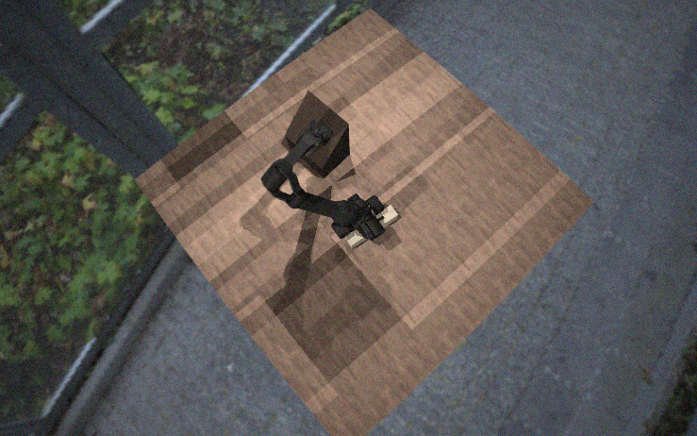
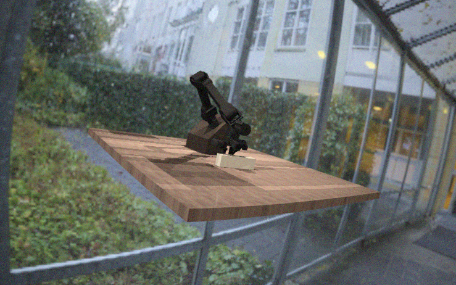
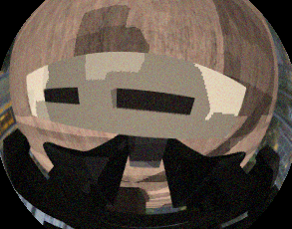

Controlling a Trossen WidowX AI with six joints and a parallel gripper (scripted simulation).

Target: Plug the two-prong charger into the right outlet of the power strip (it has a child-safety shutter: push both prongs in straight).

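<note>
My gripper tip is 2 cm short of the two-prong charger and 1 cm below it.
</note>
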